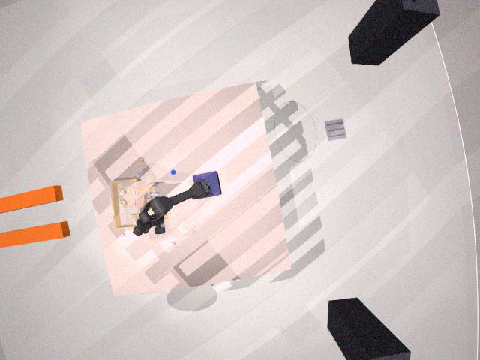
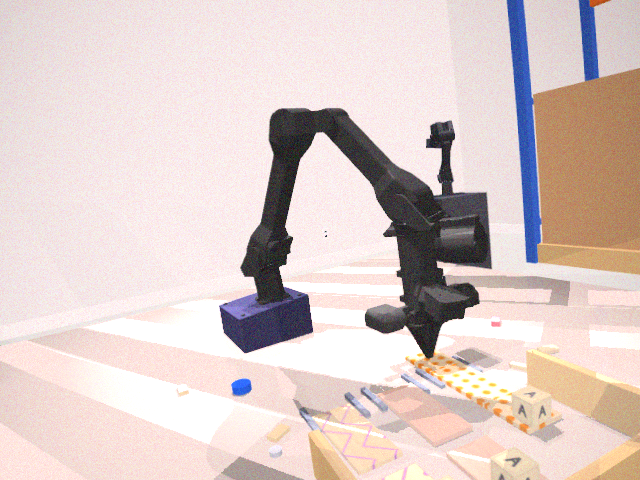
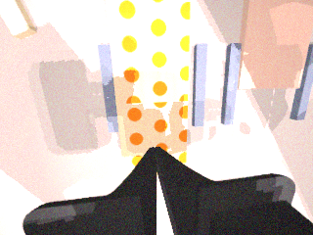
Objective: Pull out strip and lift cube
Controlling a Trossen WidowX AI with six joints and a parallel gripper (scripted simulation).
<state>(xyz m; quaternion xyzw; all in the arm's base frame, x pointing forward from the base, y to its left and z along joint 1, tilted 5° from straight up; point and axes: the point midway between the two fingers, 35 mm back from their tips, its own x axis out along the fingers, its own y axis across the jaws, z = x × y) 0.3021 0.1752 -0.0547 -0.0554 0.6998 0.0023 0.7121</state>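
Right now my gripper tip is 10 cm short of the strip. The rest, counted from my gripper tip: blue disc 8 cm behind, 29 cm to the right.
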